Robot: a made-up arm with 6 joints. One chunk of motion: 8 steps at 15 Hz.
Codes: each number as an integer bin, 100 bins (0 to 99) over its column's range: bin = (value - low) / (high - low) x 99, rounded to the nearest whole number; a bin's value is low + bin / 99 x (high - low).
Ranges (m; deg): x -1.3..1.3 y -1.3..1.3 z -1.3..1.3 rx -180..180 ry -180..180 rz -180..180
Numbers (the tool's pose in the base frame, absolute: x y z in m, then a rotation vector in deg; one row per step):
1: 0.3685 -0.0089 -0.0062 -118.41 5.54 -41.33
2: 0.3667 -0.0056 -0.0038 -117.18 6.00 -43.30
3: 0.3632 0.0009 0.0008 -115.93 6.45 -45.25
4: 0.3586 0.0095 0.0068 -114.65 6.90 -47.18
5: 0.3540 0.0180 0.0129 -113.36 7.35 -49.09
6: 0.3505 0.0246 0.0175 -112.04 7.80 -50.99
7: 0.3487 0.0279 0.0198 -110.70 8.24 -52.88
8: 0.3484 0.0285 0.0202 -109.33 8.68 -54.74
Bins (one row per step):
1: 64 49 49 17 51 38
2: 63 49 49 17 51 38
3: 63 50 50 18 51 37
4: 63 50 50 18 51 37
5: 63 50 50 18 52 36
6: 63 50 50 19 52 35
7: 63 51 50 19 52 35
8: 63 51 50 19 52 34

